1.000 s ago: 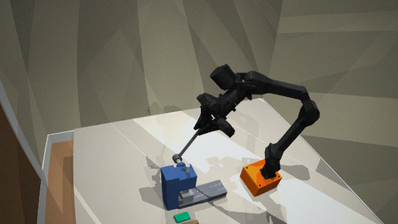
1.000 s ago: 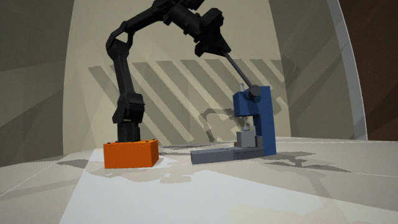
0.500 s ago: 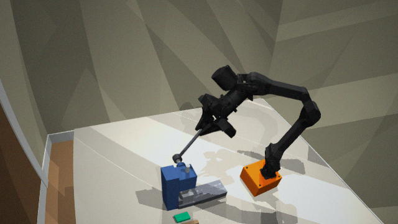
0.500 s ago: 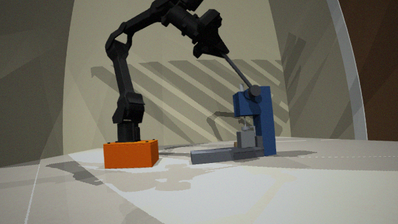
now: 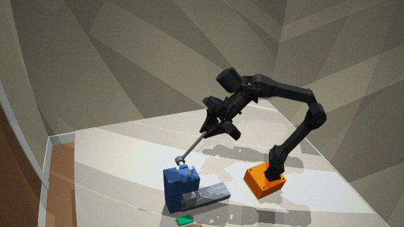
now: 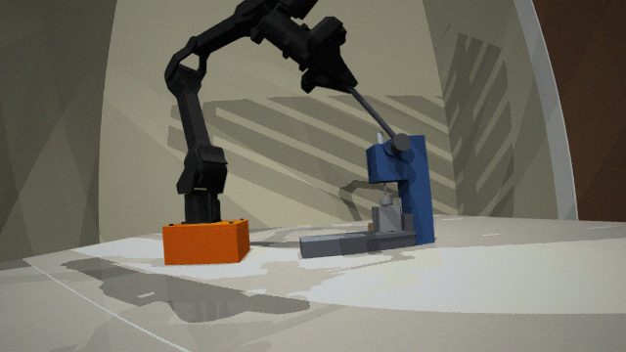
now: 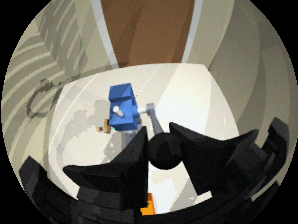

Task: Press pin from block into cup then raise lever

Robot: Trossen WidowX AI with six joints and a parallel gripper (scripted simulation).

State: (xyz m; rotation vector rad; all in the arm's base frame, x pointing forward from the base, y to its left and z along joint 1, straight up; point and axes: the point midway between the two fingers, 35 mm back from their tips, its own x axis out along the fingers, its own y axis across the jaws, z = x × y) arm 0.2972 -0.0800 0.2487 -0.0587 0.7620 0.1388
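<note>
Right now the dark lever is 2 cm ahead of my gripper tip, 1 cm to the left of it and 4 cm below it. Also, from my gripper tip: round pin: 5 cm ahead, 8 cm to the left, 23 cm below; punch: 5 cm ahead, 8 cm to the left, 15 cm below; green tile: 9 cm ahead, 17 cm to the left, 29 cm below.
</note>
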